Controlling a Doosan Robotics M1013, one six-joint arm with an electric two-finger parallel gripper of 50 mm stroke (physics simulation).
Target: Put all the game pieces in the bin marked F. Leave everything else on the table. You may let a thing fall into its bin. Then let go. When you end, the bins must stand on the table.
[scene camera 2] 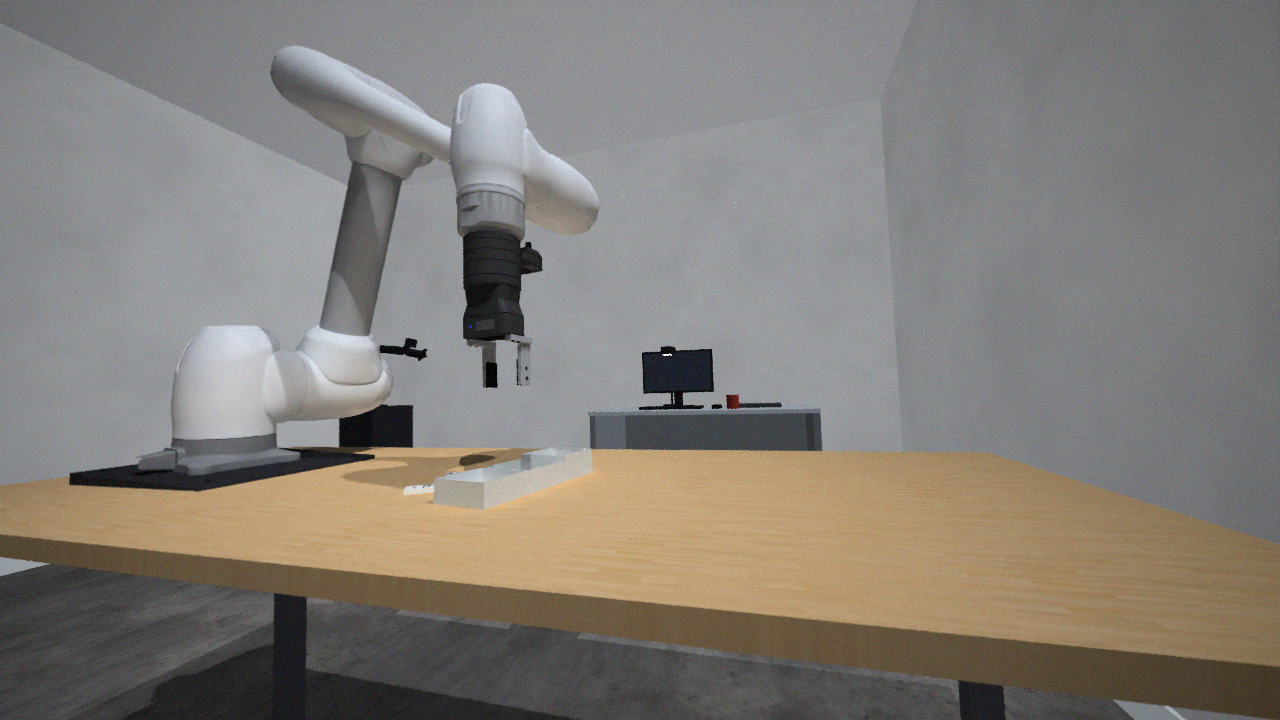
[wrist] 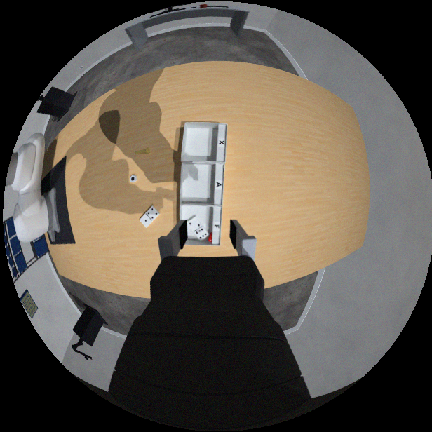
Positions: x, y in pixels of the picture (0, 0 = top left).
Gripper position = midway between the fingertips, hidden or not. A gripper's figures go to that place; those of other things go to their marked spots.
Scene:
The gripper [scene camera 2: 507, 386] is 66 cm from the lens. A white bin row [scene camera 2: 486, 487]: 60 cm from the lens.

